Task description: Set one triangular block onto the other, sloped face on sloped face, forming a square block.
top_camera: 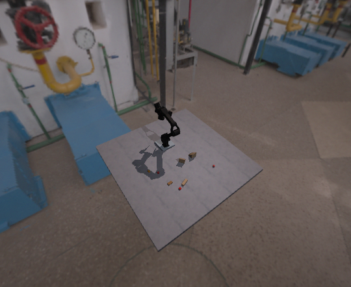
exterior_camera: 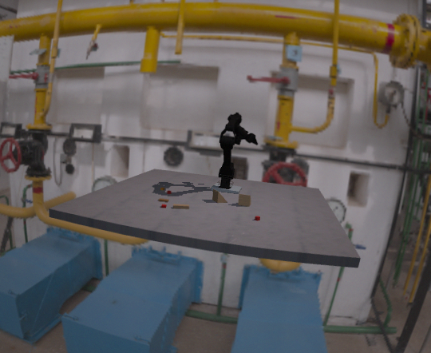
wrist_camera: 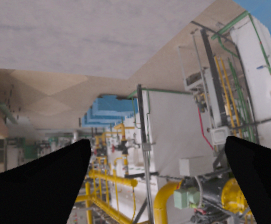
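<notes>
The triangular block lies 49 cm ahead of my gripper tip, 28 cm below it and 7 cm to the left of it.
</notes>
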